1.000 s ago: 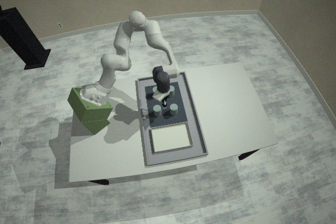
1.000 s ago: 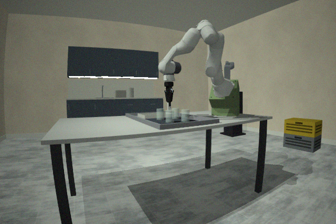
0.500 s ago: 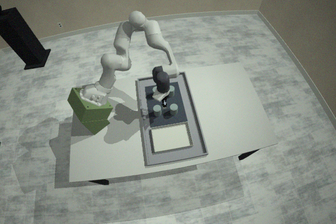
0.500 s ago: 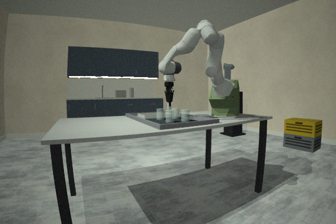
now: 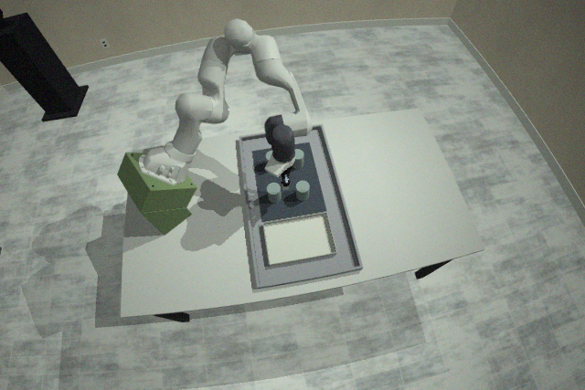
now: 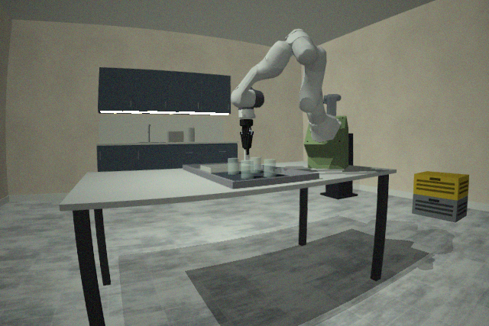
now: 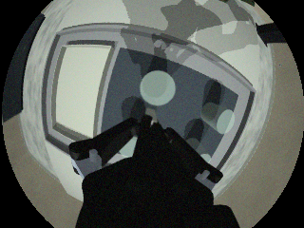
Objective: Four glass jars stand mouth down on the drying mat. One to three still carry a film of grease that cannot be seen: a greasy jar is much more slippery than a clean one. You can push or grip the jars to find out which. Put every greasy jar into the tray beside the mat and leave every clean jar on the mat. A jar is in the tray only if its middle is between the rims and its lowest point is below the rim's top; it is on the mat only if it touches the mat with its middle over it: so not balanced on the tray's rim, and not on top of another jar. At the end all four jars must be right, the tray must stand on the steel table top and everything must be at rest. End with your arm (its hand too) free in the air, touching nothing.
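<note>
Now: hand 11 cm above the grey steel surround, 4 cm short of it and 2 cm to the left of it. From my hand the other things lie so: white tray (23 cm to the right, 10 cm below, 4 cm ahead); dark drying mat (11 cm below, 9 cm to the left, 1 cm ahead).
</note>
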